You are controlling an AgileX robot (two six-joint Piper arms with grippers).
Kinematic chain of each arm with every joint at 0, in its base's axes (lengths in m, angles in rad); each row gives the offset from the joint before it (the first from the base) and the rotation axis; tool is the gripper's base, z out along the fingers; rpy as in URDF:
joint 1: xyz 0 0 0.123 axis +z
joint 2: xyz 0 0 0 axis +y
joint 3: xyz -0.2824 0 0.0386 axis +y
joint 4: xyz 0.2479 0 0.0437 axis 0.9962 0 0.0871
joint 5: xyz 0 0 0 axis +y
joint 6: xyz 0.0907 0 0.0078 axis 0.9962 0 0.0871
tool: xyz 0 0 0 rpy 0 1.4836 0
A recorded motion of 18 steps. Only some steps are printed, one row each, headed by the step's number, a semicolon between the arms.
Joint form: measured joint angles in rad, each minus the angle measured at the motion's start. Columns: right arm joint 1, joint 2, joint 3, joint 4, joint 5, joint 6; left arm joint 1, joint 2, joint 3, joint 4, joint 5, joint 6.
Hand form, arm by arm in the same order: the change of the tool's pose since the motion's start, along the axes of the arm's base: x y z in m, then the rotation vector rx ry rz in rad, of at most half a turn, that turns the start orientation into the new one. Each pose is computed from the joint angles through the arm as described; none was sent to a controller.
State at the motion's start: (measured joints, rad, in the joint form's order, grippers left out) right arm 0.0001 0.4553 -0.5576 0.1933 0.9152 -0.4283; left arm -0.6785 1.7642 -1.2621 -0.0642 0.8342 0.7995
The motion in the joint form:
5: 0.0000 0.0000 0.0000 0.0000 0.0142 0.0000; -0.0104 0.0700 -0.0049 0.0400 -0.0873 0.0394
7: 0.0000 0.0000 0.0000 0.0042 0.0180 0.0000; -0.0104 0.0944 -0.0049 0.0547 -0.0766 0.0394
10: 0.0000 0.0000 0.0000 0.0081 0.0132 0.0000; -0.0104 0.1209 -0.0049 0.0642 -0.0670 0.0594
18: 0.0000 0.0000 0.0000 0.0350 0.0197 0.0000; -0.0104 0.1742 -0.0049 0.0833 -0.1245 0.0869
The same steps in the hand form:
5: -0.0009 0.0001 -0.0009 -0.0005 0.0139 0.0027; 0.0108 -0.0100 -0.0219 0.0244 -0.0501 -0.0614
7: -0.0011 0.0005 -0.0011 0.0035 0.0177 0.0042; 0.0121 -0.0099 -0.0314 0.0559 -0.0303 -0.0696
10: -0.0008 0.0007 -0.0008 0.0075 0.0129 0.0041; 0.0131 -0.0100 -0.0416 0.0886 -0.0108 -0.0945
18: -0.0013 0.0027 -0.0008 0.0336 0.0193 0.0106; 0.0199 -0.0141 -0.0604 0.1047 -0.0297 -0.1308

